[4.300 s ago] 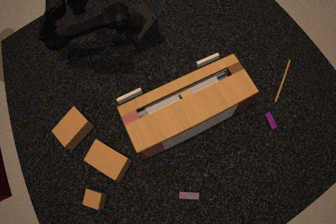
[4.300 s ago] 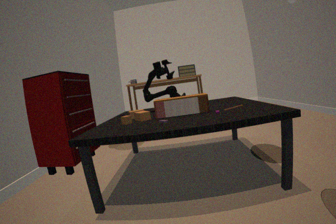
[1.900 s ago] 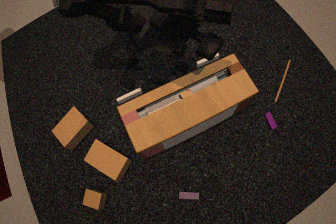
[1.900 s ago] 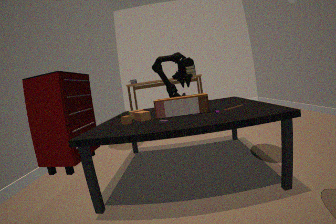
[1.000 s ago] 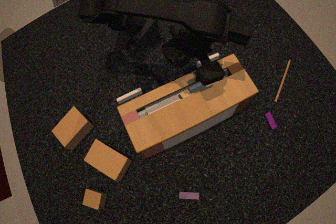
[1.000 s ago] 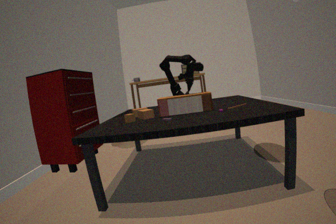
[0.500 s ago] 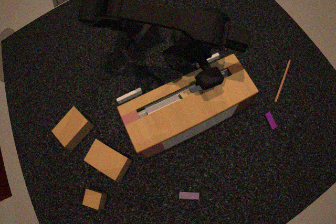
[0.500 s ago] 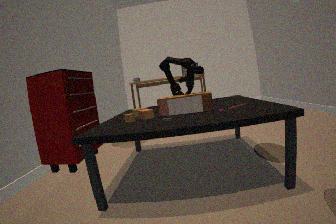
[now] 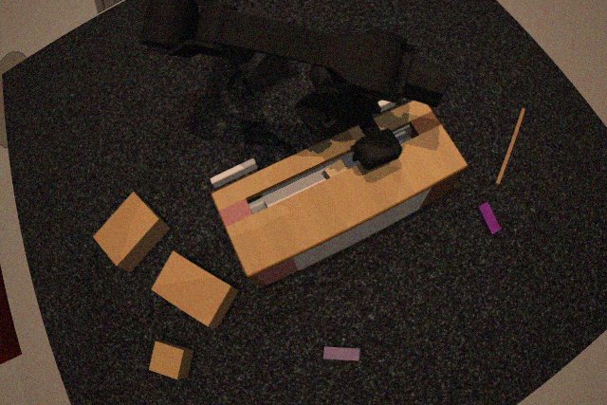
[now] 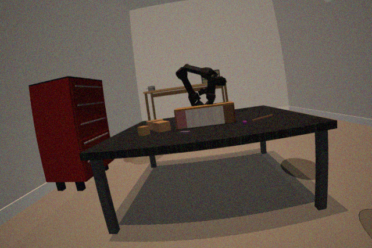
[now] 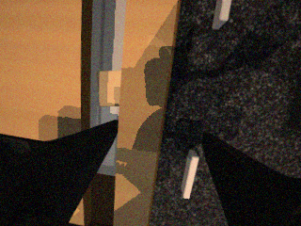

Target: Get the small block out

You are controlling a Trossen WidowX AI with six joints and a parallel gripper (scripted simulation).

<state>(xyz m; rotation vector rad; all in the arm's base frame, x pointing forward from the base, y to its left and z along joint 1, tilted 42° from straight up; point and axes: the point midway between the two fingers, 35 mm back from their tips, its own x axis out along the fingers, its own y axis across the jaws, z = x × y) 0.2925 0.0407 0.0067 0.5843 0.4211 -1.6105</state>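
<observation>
My gripper tip is now 40 mm short of the tan block, 40 mm to the left of it and 20 mm above it. The rest, counted from my gripper tip: thin orange stick 160 mm ahead, 320 mm to the left, 100 mm below; then box 30 mm ahead, 40 mm to the right, 40 mm below.
</observation>
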